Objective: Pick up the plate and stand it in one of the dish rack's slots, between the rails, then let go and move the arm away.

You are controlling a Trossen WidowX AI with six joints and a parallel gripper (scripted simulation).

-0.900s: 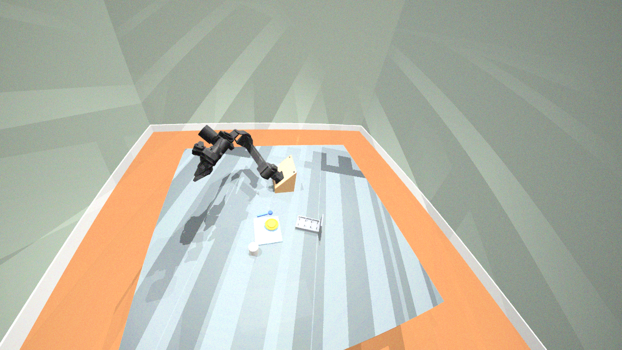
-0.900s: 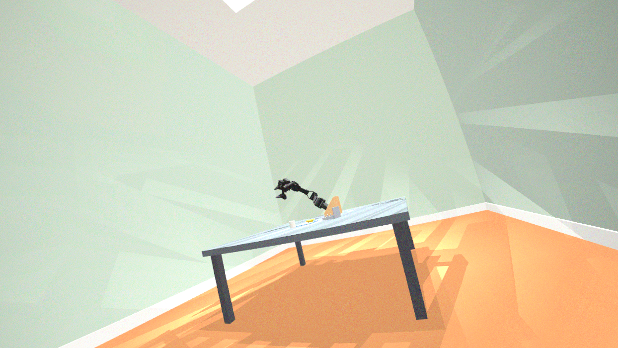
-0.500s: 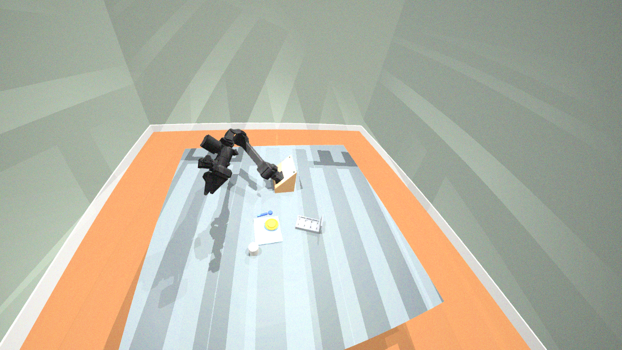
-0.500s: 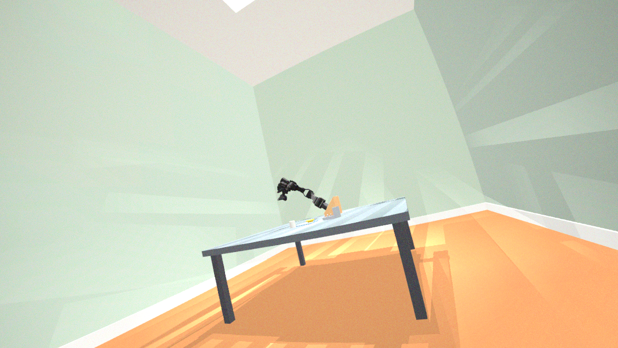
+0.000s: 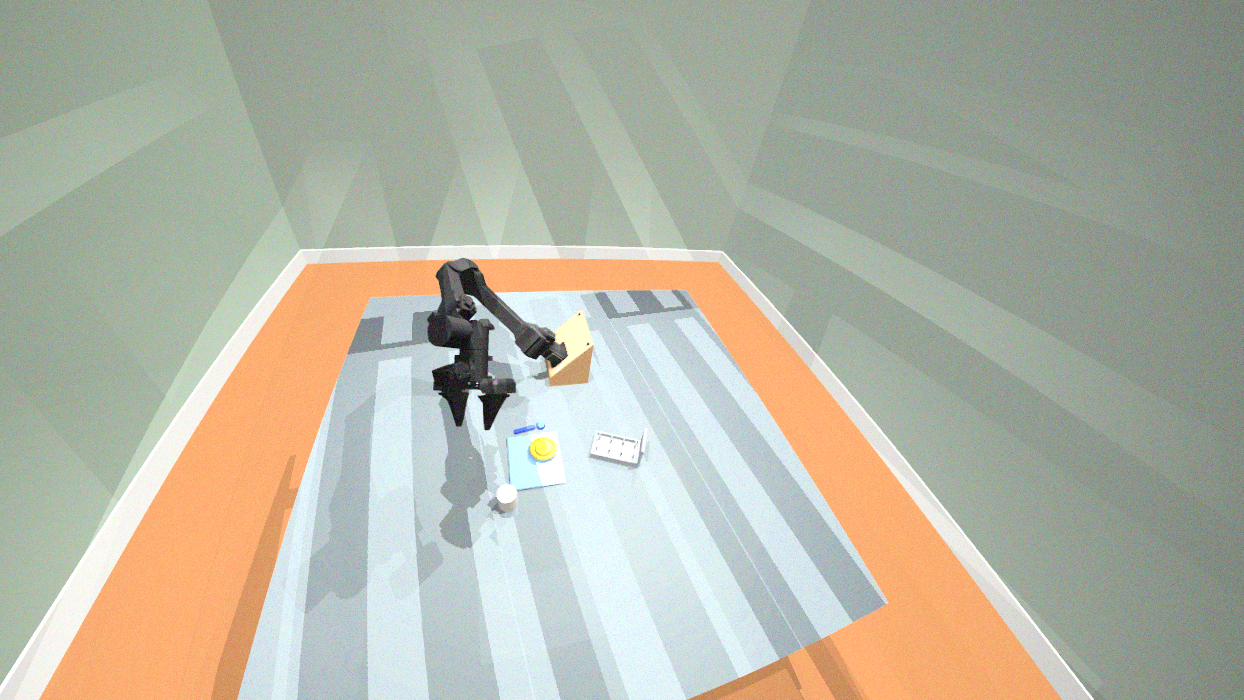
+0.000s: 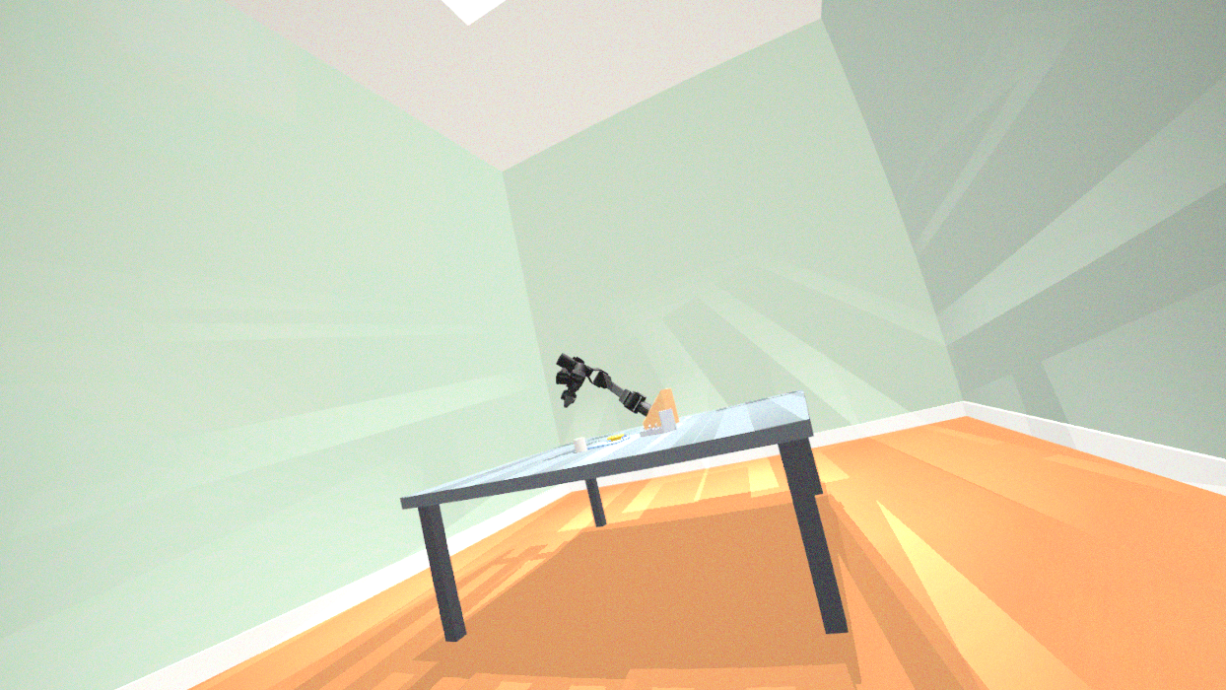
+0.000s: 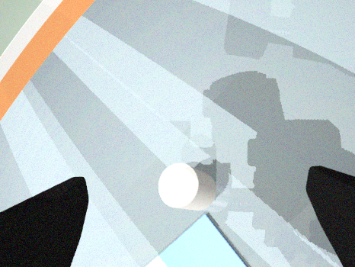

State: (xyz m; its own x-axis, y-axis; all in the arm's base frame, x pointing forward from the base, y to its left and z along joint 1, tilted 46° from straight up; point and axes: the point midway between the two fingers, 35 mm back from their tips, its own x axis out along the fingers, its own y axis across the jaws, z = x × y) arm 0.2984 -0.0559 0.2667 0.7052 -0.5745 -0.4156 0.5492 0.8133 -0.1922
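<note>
Now: the yellow plate 180 mm below my gripper tip, 150 mm to the left of it and 40 mm behind it. From my gripper tip the other things lie so: white cup 180 mm below, 80 mm ahead, 50 mm to the left; light blue mat 200 mm below, 130 mm to the left, 20 mm behind; grey dish rack 340 mm to the left, 180 mm below, 10 mm behind.
</note>
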